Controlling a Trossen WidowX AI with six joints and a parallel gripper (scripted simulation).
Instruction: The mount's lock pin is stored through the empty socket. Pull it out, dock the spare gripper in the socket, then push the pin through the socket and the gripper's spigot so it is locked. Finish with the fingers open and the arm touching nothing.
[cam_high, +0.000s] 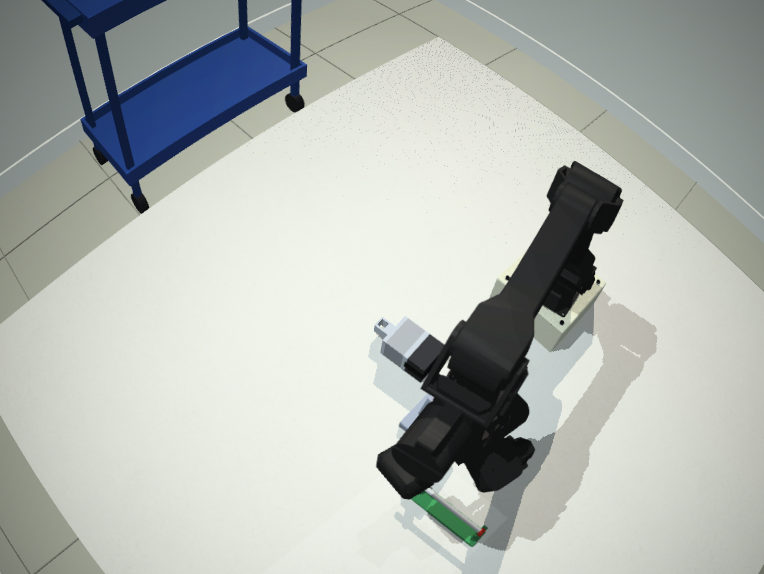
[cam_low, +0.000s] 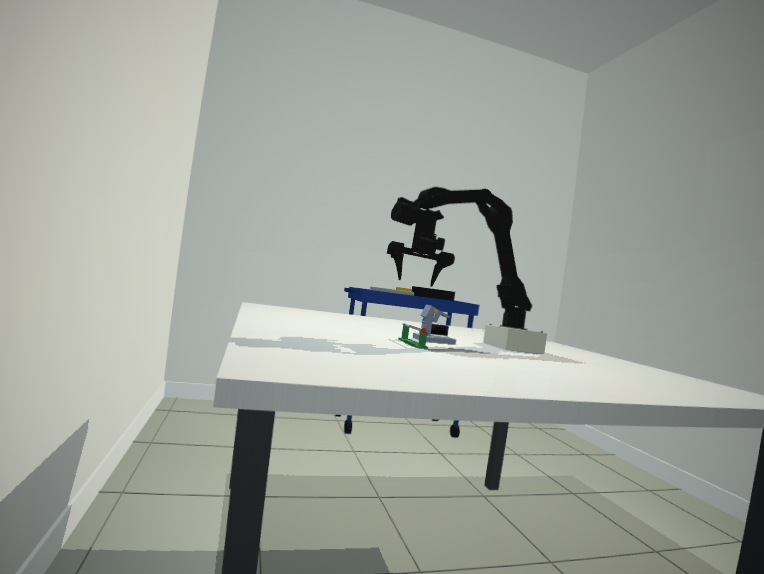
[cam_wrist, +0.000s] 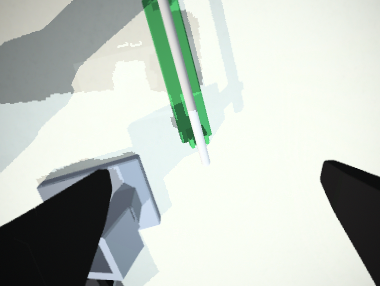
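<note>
Now: the spare gripper 18 cm behind my gripper tip, 18 cm to the right of it and 14 cm below it. From my gripper tip the other things lie so: grey mount 11 cm behind, 6 cm to the right, 11 cm below; then green holder 4 cm to the left, 14 cm below.
</note>
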